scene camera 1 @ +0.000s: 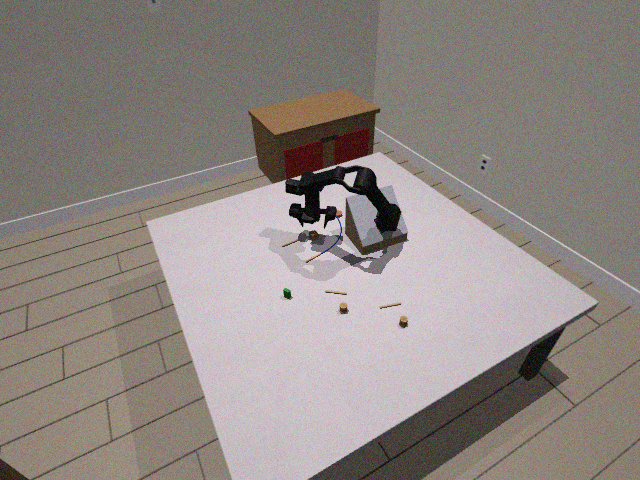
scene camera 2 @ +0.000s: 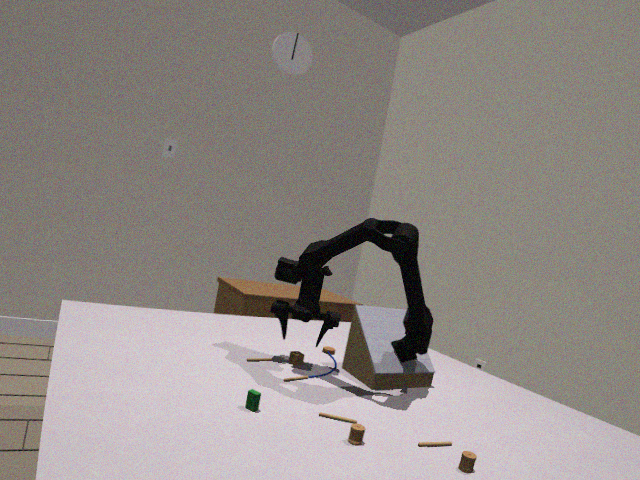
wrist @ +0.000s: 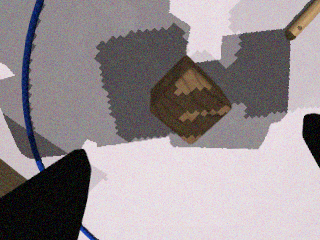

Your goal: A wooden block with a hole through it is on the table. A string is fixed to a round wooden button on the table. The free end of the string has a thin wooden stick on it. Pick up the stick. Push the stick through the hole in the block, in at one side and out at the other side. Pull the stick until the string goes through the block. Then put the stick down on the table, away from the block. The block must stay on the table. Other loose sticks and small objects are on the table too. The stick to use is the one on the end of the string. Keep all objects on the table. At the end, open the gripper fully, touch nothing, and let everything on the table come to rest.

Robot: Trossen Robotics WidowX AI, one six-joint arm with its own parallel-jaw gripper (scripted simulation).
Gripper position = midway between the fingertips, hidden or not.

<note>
The gripper (scene camera 2: 300,343) is open, with nothing in its grasp. Further things: a wooden block (wrist: 186,99).
The gripper is seen too in scene camera 1 (scene camera 1: 313,227) and in the wrist view (wrist: 196,142).
</note>
